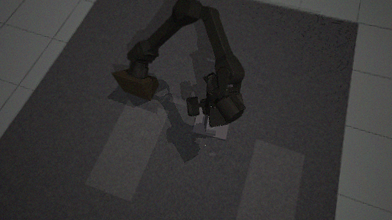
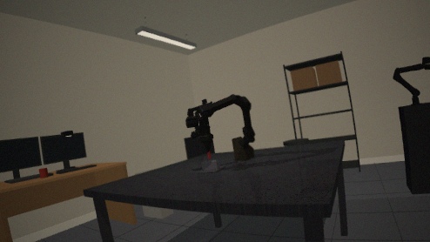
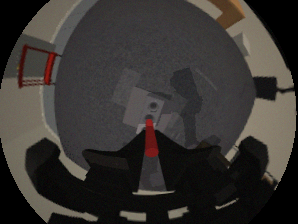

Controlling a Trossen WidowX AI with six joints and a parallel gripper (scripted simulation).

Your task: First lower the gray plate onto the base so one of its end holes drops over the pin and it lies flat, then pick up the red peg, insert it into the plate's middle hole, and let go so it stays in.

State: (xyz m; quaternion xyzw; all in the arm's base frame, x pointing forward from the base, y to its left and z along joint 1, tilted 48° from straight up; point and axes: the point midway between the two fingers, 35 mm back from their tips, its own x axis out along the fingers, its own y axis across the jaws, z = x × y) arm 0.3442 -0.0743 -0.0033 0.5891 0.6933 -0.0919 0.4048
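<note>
Now: gripper tip 7 cm above the gray plate. From my gripper tip the other things lie so: red peg: right at my gripper tip.
</note>
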